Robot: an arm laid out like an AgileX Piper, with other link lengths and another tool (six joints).
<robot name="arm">
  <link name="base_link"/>
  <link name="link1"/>
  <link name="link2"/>
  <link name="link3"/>
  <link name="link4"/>
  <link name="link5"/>
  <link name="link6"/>
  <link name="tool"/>
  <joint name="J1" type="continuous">
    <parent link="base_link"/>
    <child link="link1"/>
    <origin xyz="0 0 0.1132"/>
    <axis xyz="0 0 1"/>
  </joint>
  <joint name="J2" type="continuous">
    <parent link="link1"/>
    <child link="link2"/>
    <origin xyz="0 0 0"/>
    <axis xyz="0 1 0"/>
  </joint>
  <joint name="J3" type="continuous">
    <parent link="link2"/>
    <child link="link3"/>
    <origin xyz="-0.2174 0 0.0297"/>
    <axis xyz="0 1 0"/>
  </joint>
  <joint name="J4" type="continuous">
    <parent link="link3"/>
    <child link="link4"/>
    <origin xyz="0.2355 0 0.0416"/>
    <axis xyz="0.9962 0 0.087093"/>
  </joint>
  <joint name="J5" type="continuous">
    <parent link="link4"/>
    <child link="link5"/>
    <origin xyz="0 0 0"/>
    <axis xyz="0 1 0"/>
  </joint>
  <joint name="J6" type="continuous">
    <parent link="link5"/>
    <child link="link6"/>
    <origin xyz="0.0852 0 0.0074"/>
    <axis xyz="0.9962 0 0.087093"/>
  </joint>
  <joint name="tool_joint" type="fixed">
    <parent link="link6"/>
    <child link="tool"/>
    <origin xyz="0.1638 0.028 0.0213" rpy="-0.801 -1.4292 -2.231"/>
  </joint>
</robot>
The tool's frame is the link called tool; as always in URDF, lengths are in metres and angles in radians. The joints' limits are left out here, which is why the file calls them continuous.
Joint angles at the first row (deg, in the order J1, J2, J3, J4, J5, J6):
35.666 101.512 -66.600 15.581 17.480 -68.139
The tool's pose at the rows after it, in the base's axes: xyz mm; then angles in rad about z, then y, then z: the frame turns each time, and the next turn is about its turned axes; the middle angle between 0 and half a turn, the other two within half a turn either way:
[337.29 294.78 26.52 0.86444 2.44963 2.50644]
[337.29 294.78 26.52 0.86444 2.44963 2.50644]
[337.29 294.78 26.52 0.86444 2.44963 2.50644]
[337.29 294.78 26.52 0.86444 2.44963 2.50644]
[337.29 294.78 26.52 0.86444 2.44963 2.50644]
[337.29 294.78 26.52 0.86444 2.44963 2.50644]
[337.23 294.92 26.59 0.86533 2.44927 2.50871]
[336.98 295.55 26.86 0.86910 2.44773 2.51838]
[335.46 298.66 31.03 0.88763 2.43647 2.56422]
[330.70 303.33 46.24 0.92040 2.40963 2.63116]
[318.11 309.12 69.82 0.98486 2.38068 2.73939]
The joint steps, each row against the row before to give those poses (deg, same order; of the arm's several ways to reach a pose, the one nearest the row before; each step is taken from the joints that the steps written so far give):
0.001 0.000 0.000 0.219 -0.001 0.002
0.000 0.000 0.000 0.000 0.000 0.000
0.000 0.000 0.000 0.000 0.000 0.000
0.000 0.000 0.000 0.000 0.000 0.000
0.000 0.000 0.000 0.000 0.000 0.000
0.000 0.000 0.000 0.000 0.000 0.000
-0.001 -0.001 0.001 0.100 0.001 -0.002
0.000 0.002 -0.001 0.420 0.000 0.002
-0.001 -0.439 0.002 2.012 0.250 0.021
0.001 -2.203 0.122 2.987 1.387 0.002
0.001 -3.747 0.001 3.630 3.715 0.881

